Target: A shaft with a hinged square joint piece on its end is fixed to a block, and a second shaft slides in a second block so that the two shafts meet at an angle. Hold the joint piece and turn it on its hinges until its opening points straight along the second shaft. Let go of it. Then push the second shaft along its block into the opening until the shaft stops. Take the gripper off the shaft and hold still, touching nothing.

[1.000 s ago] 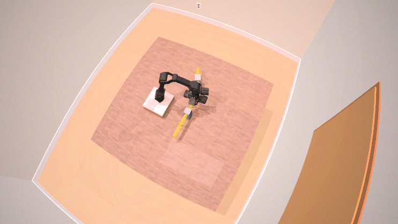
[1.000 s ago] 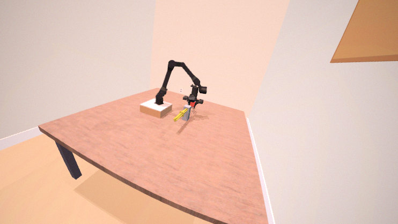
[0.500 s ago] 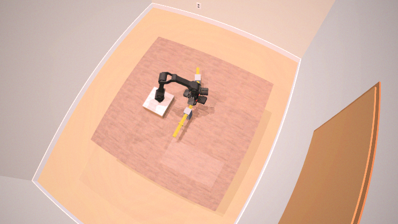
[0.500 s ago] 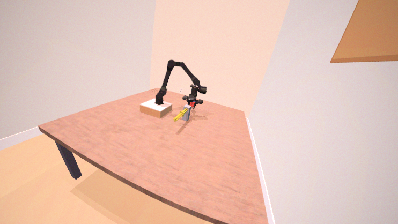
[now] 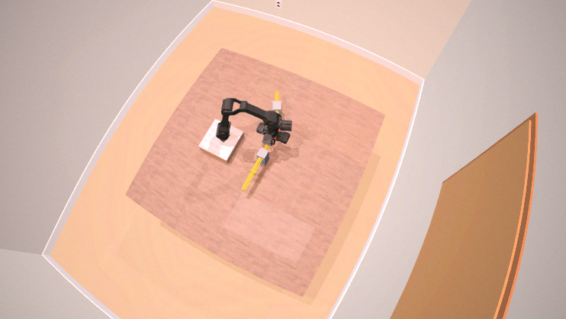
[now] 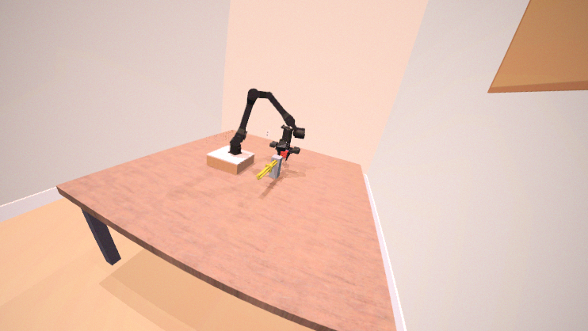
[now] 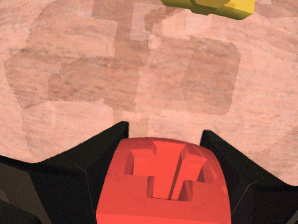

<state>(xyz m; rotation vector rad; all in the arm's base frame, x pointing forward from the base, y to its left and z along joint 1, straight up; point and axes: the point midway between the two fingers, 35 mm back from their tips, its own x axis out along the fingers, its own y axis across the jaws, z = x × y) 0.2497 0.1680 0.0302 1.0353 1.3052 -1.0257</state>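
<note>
Now: the red joint piece 4 cm above my gripper tip and 2 cm to the left of it.
</note>
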